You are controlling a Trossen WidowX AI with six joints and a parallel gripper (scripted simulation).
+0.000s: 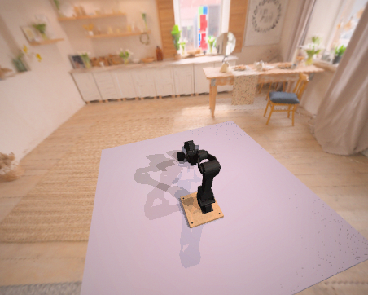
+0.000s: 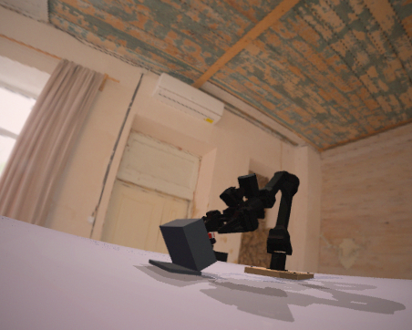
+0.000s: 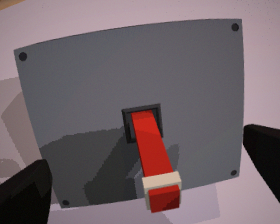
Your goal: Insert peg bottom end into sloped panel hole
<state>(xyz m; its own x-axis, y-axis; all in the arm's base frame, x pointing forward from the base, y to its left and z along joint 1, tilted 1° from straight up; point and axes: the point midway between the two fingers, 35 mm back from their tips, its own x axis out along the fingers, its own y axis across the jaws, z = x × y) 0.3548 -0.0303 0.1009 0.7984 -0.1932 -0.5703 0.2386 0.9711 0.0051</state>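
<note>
My gripper tip is now 10 mm above the red peg. From my gripper tip the other things lie so: dark grey sloped panel: 50 mm ahead, 20 mm to the right, 40 mm below.
</note>
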